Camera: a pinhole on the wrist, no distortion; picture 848 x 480 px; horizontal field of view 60.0 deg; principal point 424.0 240.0 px. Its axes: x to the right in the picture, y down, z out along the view. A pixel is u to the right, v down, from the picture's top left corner.
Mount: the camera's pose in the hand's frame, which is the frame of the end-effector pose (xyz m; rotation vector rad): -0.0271 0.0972 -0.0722 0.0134 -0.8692 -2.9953
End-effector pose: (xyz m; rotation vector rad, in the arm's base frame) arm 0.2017 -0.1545 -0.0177 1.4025 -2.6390 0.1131
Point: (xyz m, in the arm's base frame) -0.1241 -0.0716 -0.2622
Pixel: 232.0 233.1
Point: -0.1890 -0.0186 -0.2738
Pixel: 267.0 128.0
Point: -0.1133 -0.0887 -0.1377
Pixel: 83.1 103.2
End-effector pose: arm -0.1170 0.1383 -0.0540 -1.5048 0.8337 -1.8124
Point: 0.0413 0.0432 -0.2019
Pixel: 439.0 365.2
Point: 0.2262 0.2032 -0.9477
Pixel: outside the picture
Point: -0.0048 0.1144 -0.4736
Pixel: outside the picture
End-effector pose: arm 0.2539 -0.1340 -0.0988 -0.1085 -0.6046 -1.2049
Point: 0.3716 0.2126 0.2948
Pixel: 476.0 333.7
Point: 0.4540 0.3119 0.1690
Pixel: 663.1 159.5
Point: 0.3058 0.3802 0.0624
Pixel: outside the picture
